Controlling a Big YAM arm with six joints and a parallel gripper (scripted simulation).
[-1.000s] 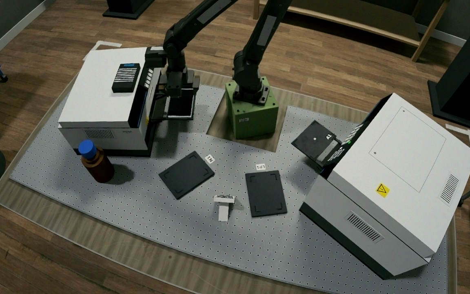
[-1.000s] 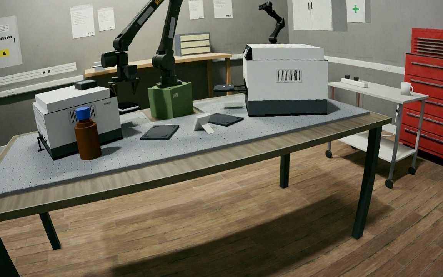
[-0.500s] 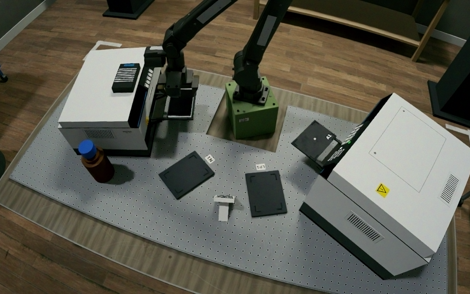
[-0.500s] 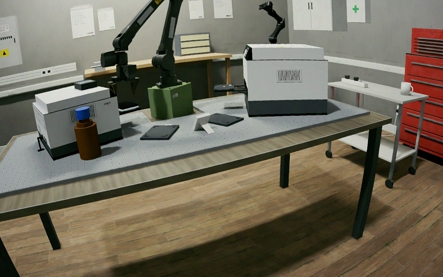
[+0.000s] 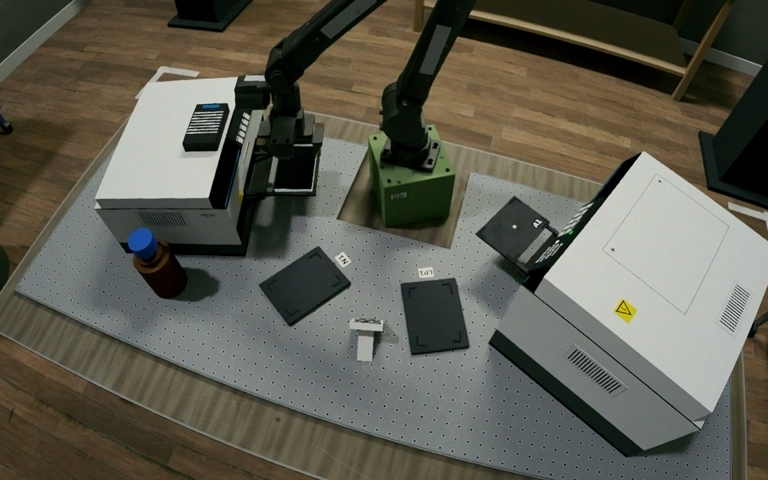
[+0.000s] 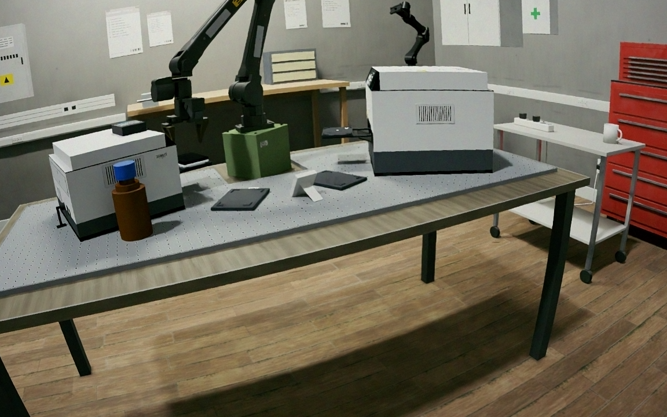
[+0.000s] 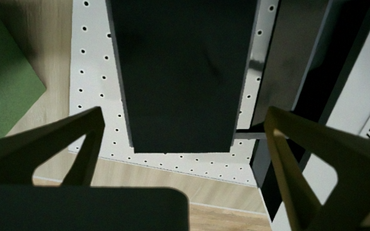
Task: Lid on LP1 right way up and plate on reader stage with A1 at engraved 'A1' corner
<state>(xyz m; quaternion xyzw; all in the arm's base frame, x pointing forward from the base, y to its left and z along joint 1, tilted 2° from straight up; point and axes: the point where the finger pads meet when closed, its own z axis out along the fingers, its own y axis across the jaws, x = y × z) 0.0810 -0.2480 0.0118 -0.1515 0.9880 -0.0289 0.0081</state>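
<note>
Now: hand 50 mm above the dark lid. The rest, counted from my hand: brown capped bottle: 330 mm ahead, 200 mm to the right, 30 mm below; well plate: 60 mm below; N1 nest: 230 mm ahead, 110 mm to the left, 140 mm below.
</note>
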